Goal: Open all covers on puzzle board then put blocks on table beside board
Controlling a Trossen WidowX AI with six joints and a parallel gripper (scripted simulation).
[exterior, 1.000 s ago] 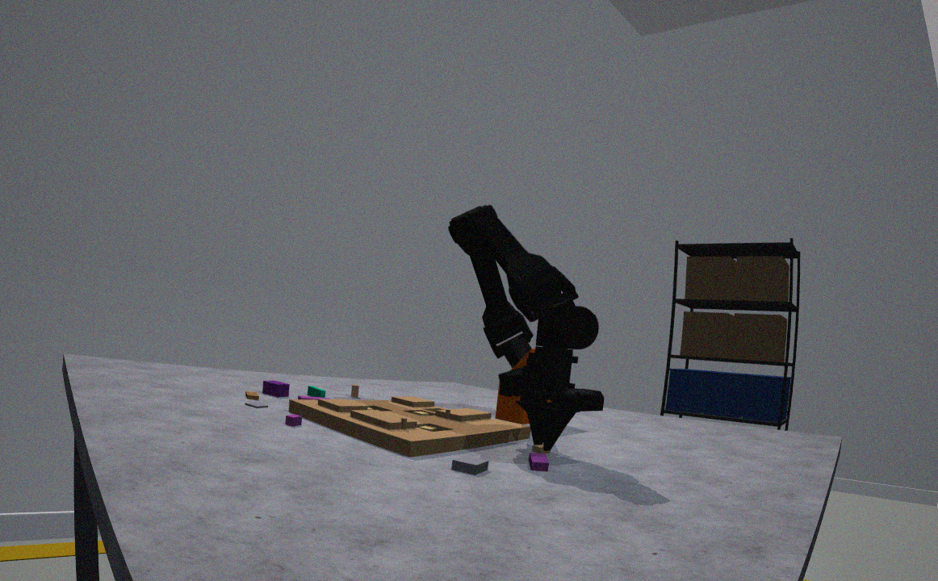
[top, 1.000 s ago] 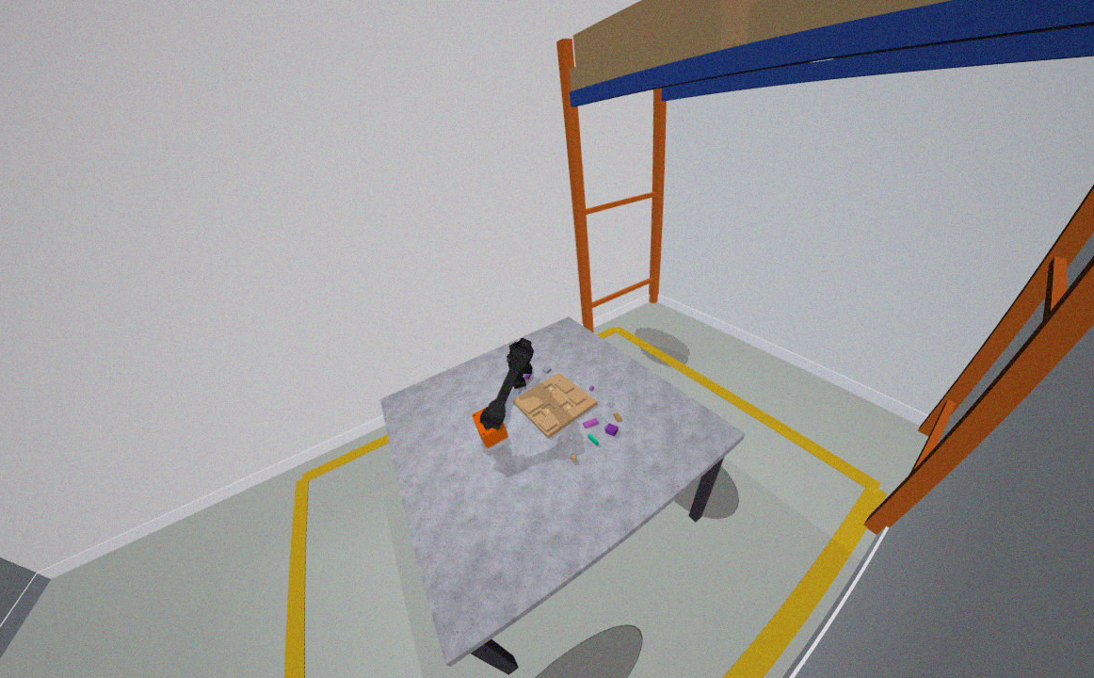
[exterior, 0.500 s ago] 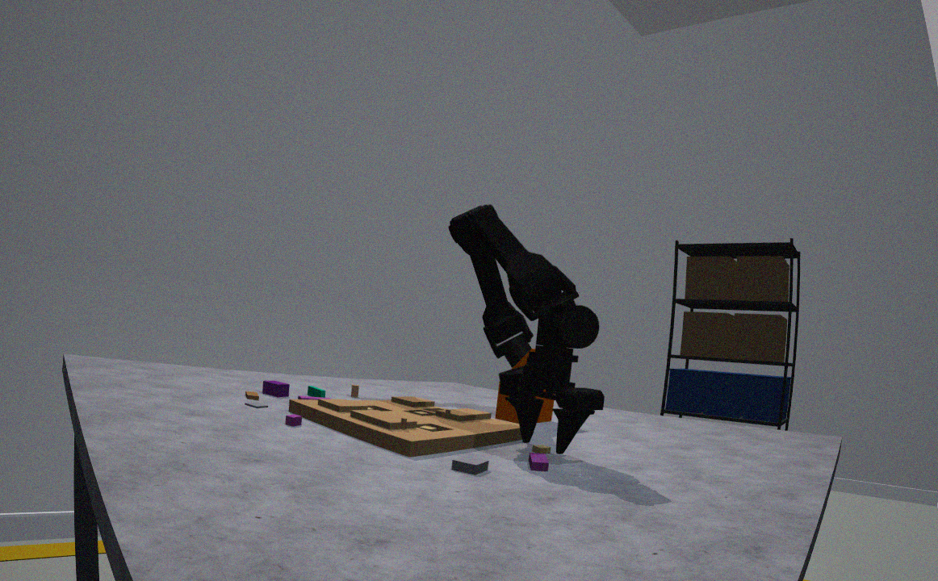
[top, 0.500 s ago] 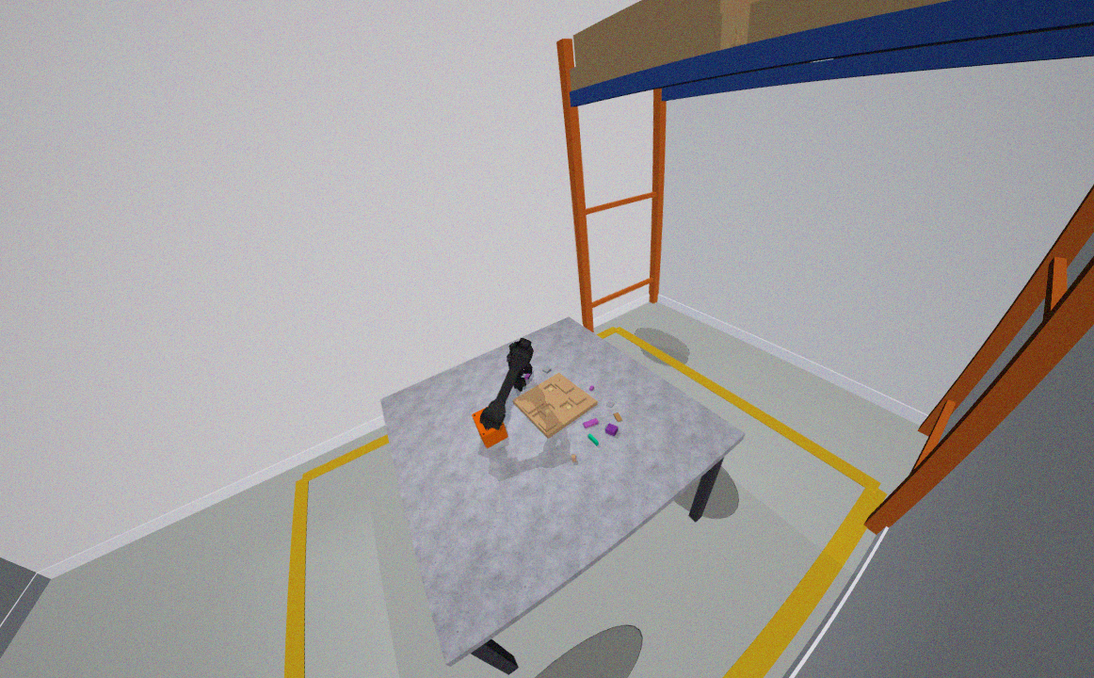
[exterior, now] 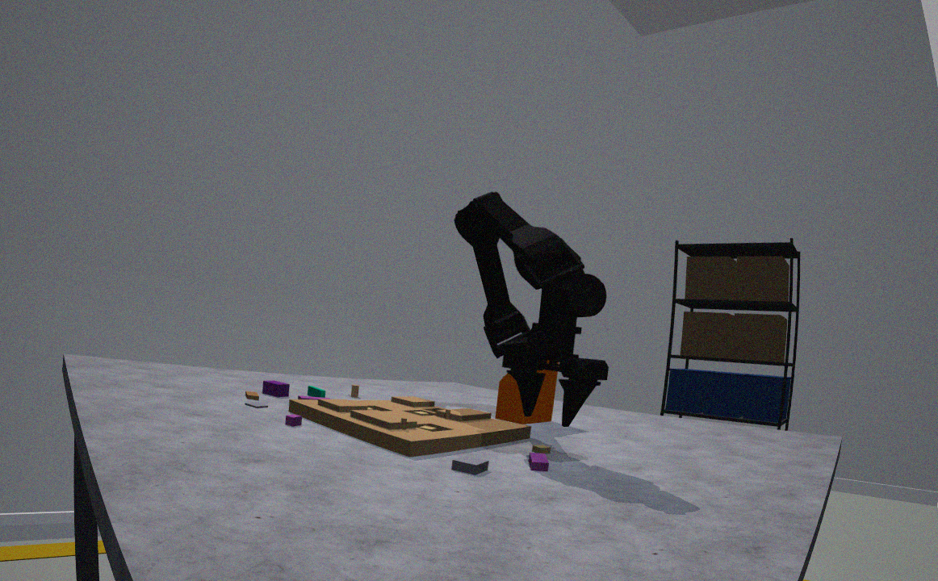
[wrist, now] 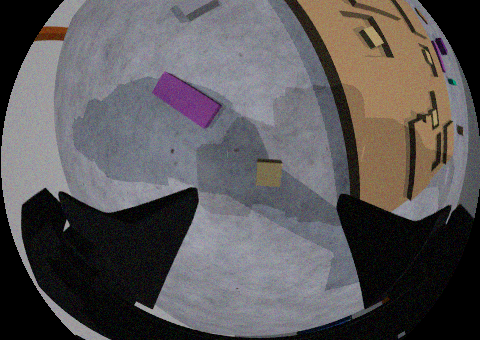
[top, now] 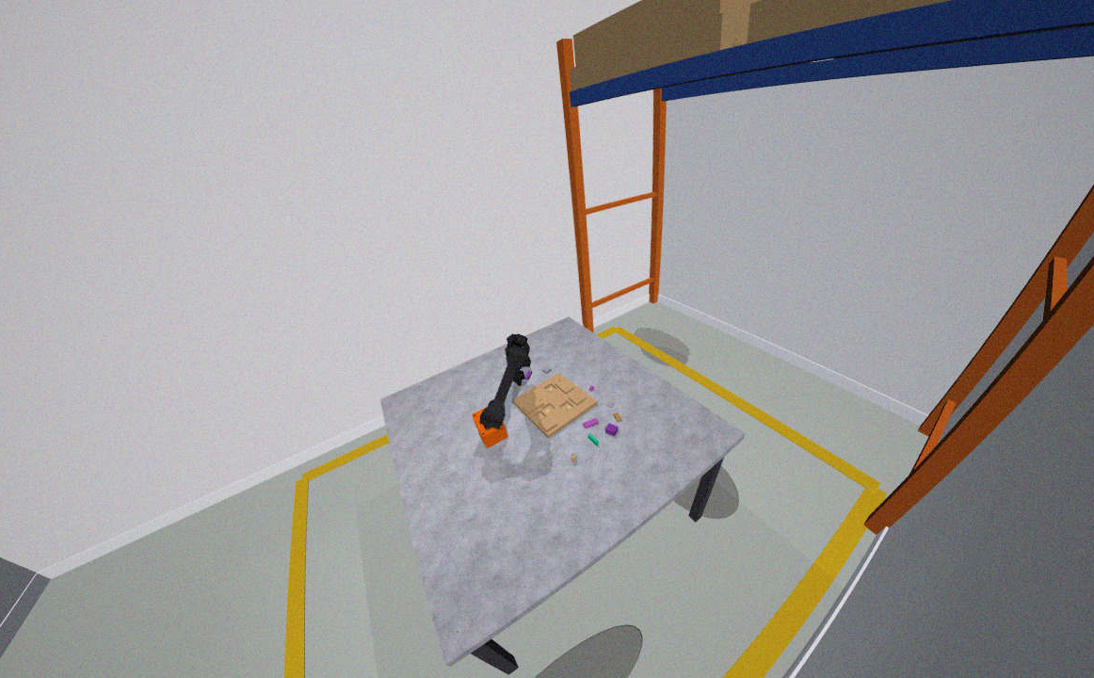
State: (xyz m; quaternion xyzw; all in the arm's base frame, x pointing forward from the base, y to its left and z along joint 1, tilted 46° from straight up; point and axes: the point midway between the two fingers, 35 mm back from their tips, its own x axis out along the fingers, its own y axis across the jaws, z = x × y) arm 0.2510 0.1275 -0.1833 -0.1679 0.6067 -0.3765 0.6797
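Right now my gripper tip is 7 cm short of the tan puzzle board, 24 cm to the left of it and 3 cm above it.
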